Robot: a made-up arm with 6 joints.
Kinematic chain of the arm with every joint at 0, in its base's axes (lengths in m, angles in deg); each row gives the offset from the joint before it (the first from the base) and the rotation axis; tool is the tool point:
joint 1: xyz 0 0 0.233 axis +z
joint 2: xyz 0 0 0 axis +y
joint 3: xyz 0 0 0.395 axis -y
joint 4: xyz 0 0 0 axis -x
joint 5: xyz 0.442 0 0 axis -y
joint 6: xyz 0 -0.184 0 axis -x
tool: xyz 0 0 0
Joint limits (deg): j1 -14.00..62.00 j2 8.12..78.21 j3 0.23..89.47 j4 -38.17..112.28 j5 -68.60..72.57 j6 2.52..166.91
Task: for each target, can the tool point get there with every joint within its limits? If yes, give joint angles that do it. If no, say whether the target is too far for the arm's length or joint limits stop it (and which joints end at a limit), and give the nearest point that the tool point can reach.
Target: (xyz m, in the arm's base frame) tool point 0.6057 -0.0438 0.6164
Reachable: yes | joints 12.09 20.07 12.51 22.76 18.63 101.98
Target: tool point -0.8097 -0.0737 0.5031
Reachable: no: joint limits stop it (at a limit: joint 2, joint 3, joint 4) | nearest point -0.0832 -0.0076 1.0866 | short by 0.934 m
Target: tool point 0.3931 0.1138 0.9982
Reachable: yes | joints 19.94 20.92 54.54 81.53 13.75 123.89
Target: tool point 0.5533 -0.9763 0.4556
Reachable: no: too far | nearest point 0.7056 -0.3656 0.4556 | short by 0.629 m
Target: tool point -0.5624 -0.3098 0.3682
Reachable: no: joint limits stop it (at a limit: joint 1, joint 2, joint 3) | nearest point -0.0421 -0.1168 1.0815 | short by 0.904 m
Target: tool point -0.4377 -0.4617 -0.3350
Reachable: no: joint limits stop it (at a limit: joint 1, joint 2, joint 3, joint 4) | nearest point 0.3216 -0.2293 -0.1423 | short by 0.817 m
